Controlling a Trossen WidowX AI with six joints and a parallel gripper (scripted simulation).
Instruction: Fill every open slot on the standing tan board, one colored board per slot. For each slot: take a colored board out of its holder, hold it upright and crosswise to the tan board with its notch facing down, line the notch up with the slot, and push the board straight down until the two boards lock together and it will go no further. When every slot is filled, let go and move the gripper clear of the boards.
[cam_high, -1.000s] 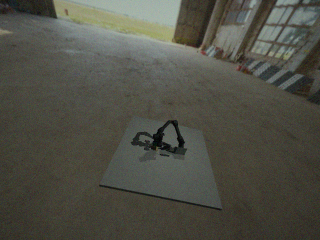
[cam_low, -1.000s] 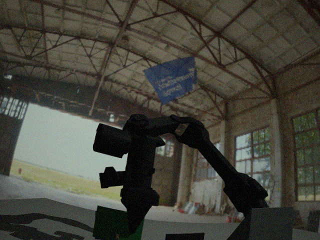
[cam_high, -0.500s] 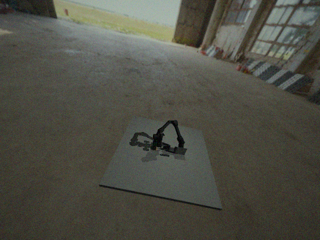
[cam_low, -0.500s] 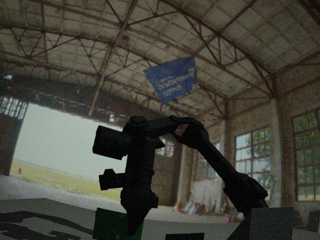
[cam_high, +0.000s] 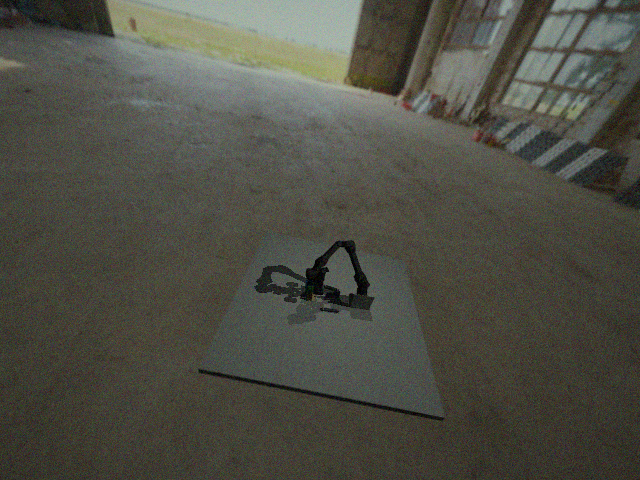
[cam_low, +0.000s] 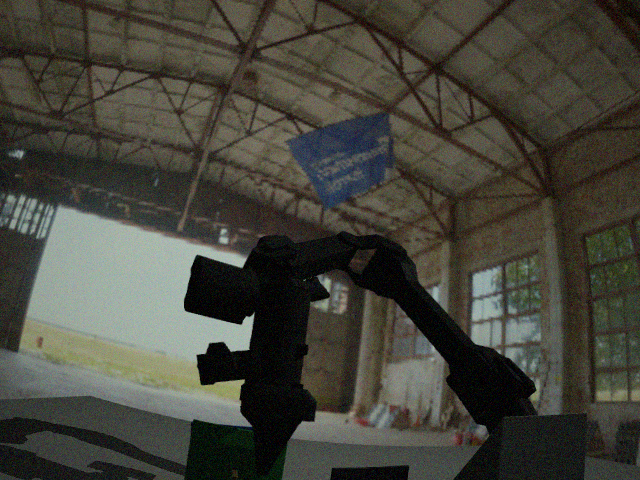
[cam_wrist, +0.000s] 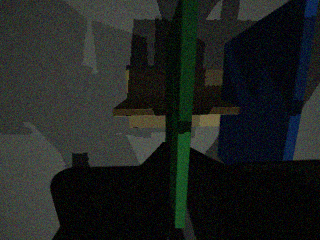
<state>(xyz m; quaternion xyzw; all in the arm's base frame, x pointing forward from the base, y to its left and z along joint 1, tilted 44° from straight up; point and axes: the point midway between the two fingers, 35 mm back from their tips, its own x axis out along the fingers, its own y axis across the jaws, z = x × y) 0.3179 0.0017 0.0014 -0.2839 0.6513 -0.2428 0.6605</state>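
My gripper tip is 30 mm short of the green board. From my gripper tip the other things lie so: tan board: 30 mm below, 30 mm ahead, 20 mm to the right; then dark flat piece: 120 mm behind, 30 mm below, 10 mm to the right; then blue board: 50 mm to the right, 30 mm ahead.
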